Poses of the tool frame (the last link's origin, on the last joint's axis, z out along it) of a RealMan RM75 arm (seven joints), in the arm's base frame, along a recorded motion.
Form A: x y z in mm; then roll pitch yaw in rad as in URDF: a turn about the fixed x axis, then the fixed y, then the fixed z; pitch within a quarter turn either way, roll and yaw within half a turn.
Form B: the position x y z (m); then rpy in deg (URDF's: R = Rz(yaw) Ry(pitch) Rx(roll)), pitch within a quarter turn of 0, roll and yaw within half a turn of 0. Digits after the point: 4 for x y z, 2 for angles.
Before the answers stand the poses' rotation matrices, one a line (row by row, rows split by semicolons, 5 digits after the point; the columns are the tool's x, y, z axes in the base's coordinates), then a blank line. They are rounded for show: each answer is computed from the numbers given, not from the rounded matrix.
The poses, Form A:
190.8, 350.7, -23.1, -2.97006, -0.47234, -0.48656
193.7, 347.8, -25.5, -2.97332, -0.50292, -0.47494
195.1, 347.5, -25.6, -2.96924, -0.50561, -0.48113
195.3, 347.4, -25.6, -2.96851, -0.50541, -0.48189
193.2, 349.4, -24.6, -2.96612, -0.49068, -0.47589
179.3, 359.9, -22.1, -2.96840, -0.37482, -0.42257
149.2, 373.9, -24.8, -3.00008, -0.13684, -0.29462
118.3, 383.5, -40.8, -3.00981, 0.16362, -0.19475
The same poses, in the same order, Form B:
0.78716 -0.39208 0.47608; -0.41639 -0.90729 -0.05873; 0.45497 -0.15200 -0.87744
0.77920 -0.37904 0.49917; -0.40066 -0.91367 -0.06835; 0.48199 -0.14674 -0.86380
0.77556 -0.38229 0.50236; -0.40488 -0.91178 -0.06879; 0.48434 -0.15004 -0.86192
0.77533 -0.38264 0.50244; -0.40551 -0.91152 -0.06843; 0.48417 -0.15069 -0.86190
0.78401 -0.37797 0.49241; -0.40408 -0.91292 -0.05739; 0.47123 -0.15398 -0.86847
0.84872 -0.34643 0.39958; -0.38163 -0.92427 0.00927; 0.36611 -0.16036 -0.91665
0.94797 -0.26906 0.17019; -0.28766 -0.95293 0.09575; 0.13641 -0.13972 -0.98075
0.96799 -0.21284 -0.13300; -0.19094 -0.96845 0.16017; -0.16289 -0.12965 -0.97809

0.1908, 0.3507, -0.0231, -170.17, -27.06, -27.88
0.1937, 0.3478, -0.0255, -170.36, -28.82, -27.21
0.1951, 0.3475, -0.0256, -170.12, -28.97, -27.57
0.1953, 0.3474, -0.0256, -170.08, -28.96, -27.61
0.1932, 0.3494, -0.0246, -169.95, -28.11, -27.27
0.1793, 0.3599, -0.0221, -170.08, -21.48, -24.21
0.1492, 0.3739, -0.0248, -171.89, -7.84, -16.88
0.1183, 0.3835, -0.0408, -172.45, 9.37, -11.16

